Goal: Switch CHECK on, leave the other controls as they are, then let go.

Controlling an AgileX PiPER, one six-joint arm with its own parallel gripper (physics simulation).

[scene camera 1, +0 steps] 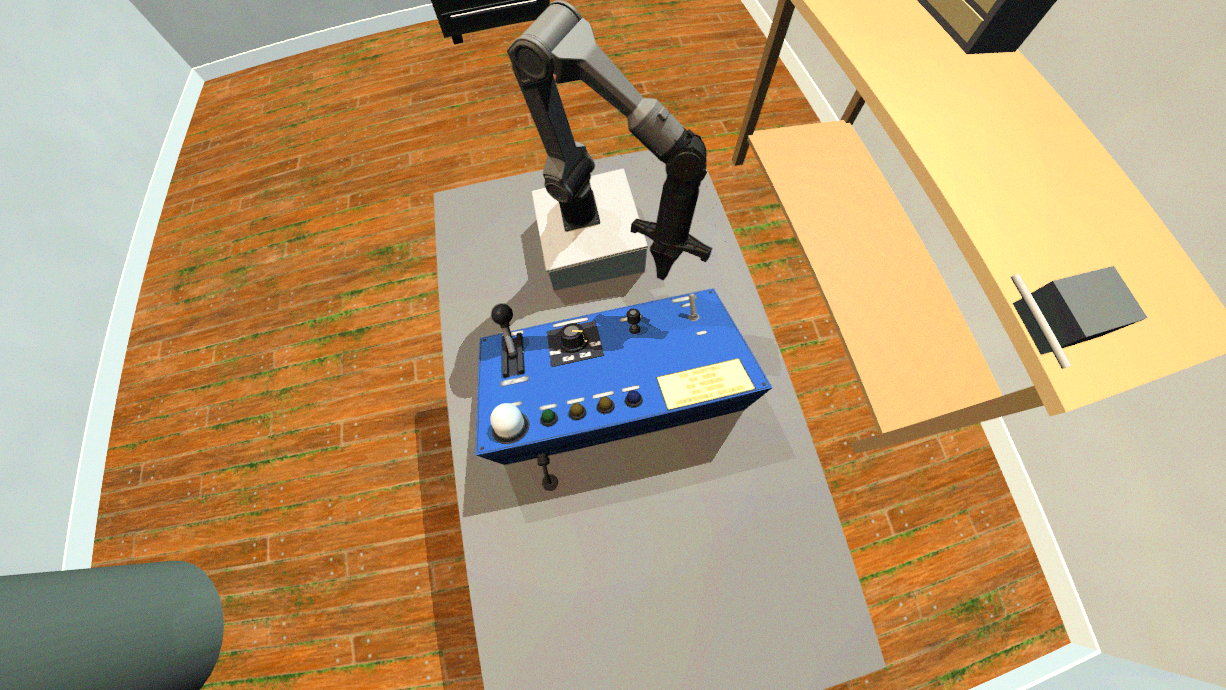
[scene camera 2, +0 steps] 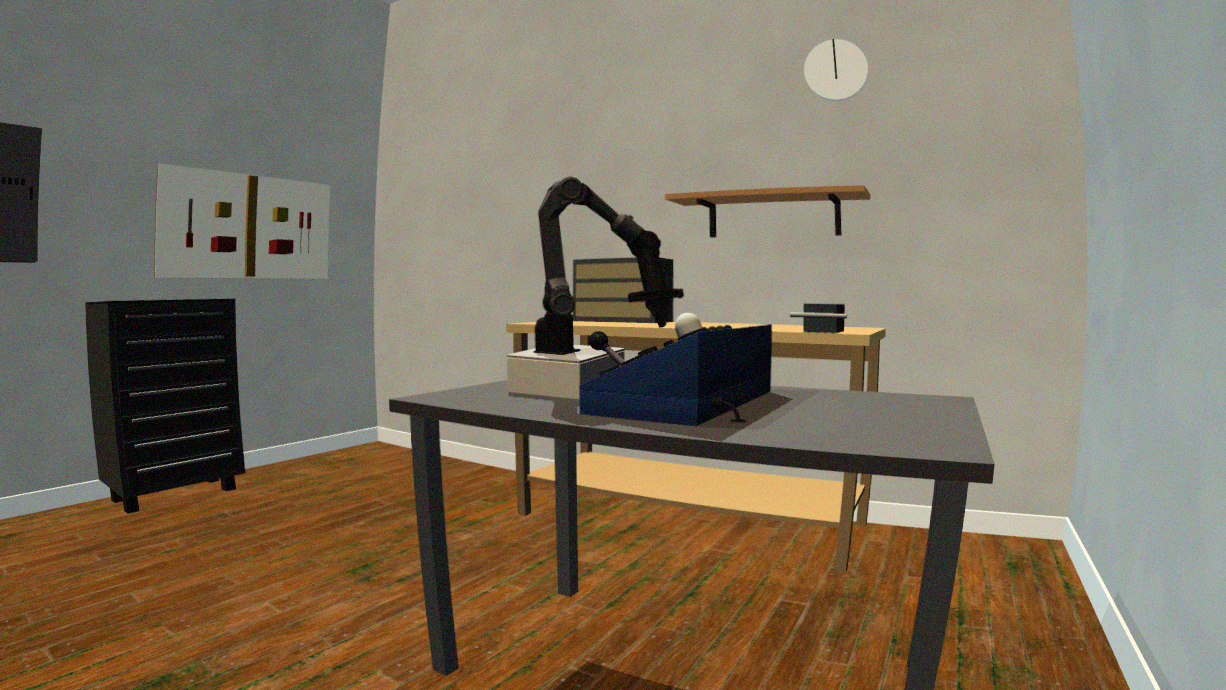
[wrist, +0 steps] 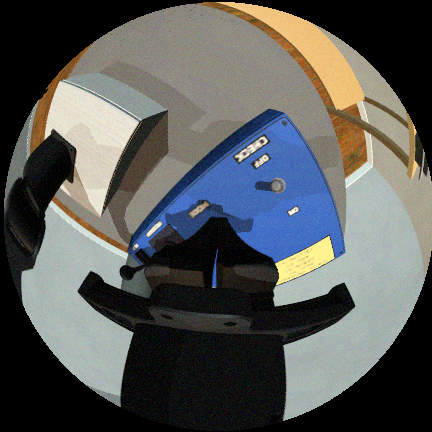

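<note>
The blue control panel (scene camera 1: 626,360) (scene camera 2: 643,390) (wrist: 310,200) stands on the grey table. Its CHECK switch (scene camera 1: 693,308) (wrist: 277,185) is a small grey toggle between the OFF label (wrist: 260,161) and the ON label (wrist: 293,211). In scene camera 1 its tip shows toward the OFF side; the wrist view sees it nearly end-on. My gripper (scene camera 1: 661,276) (scene camera 2: 661,323) (wrist: 217,227) is shut and empty, with a thin gap between the finger bases. It hangs above the robot-side part of the panel, apart from the toggle. CHECK is hidden in scene camera 2.
The MODE knob (scene camera 1: 634,318) is near CHECK, covered by my fingers in the wrist view. Further along are the PROGRAM dial (scene camera 1: 572,336) and a ball-topped lever (scene camera 1: 502,314) (scene camera 2: 597,340) (wrist: 127,272). A white dome (scene camera 1: 507,420) (scene camera 2: 688,324) and several small lamps line the far side.
</note>
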